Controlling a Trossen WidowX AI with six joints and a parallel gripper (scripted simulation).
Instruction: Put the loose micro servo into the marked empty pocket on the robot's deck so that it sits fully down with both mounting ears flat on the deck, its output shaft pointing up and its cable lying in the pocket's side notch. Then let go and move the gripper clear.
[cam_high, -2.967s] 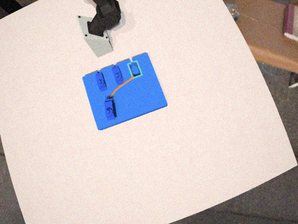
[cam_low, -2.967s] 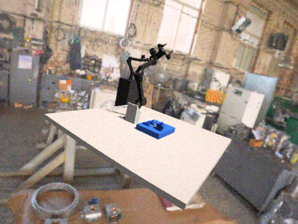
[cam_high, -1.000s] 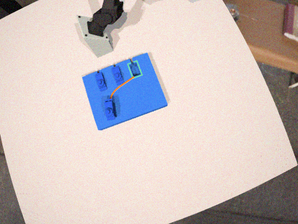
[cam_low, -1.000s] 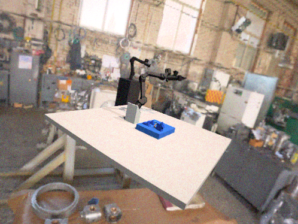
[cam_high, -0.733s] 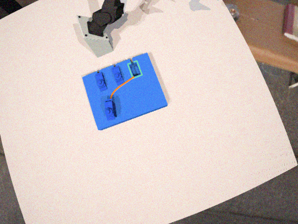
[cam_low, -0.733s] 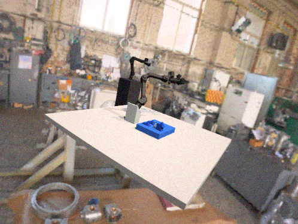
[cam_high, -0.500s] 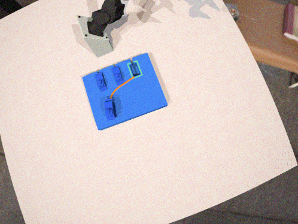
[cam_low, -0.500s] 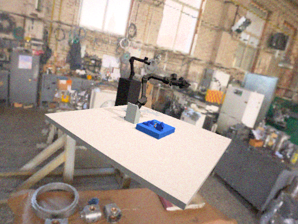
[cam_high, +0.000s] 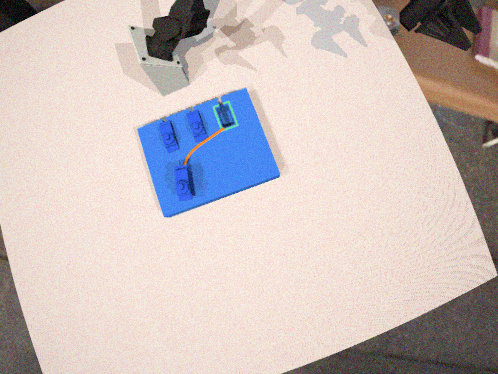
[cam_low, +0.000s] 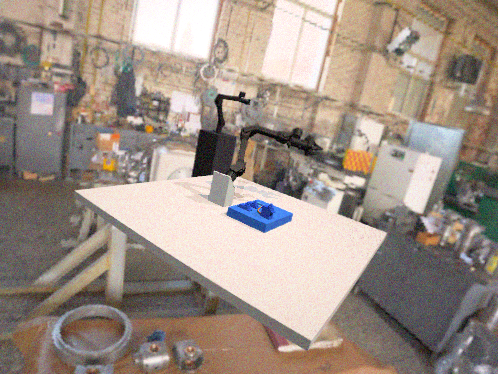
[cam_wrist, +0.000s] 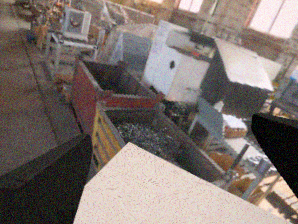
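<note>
Now: the blue deck 460 mm to the right of my gripper tip and 370 mm below it.
</note>
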